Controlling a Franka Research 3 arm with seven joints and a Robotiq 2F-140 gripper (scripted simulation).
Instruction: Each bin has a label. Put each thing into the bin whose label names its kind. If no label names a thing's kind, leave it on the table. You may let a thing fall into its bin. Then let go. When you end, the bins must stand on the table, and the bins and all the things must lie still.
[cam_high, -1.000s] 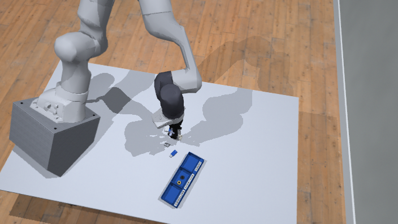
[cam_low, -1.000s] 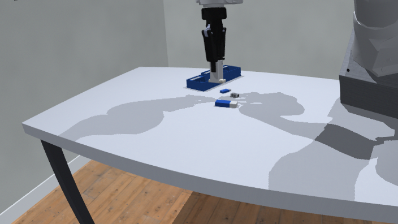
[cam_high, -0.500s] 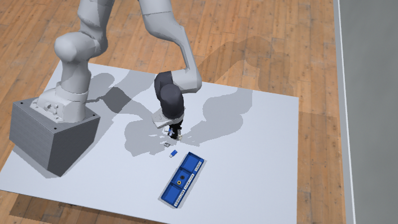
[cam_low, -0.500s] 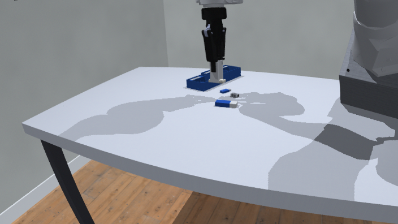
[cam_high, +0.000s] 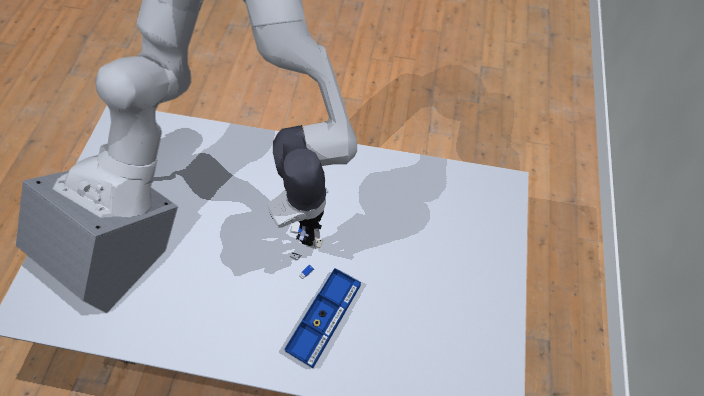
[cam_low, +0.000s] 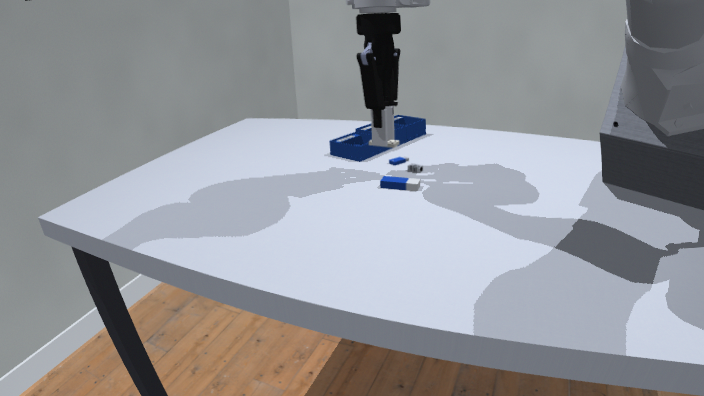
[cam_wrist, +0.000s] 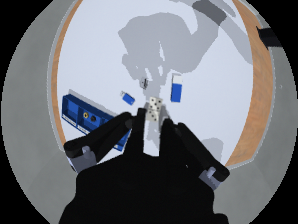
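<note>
Right now my hand is 90 mm short of the black disc, 170 mm to the left of it and 80 mm above it. Also, from my hand: white eraser (60 mm behind, 40 mm to the left, 90 mm below); then grey block (50 mm behind, 40 mm to the right, 80 mm below); then cream domino (30 mm below).
</note>
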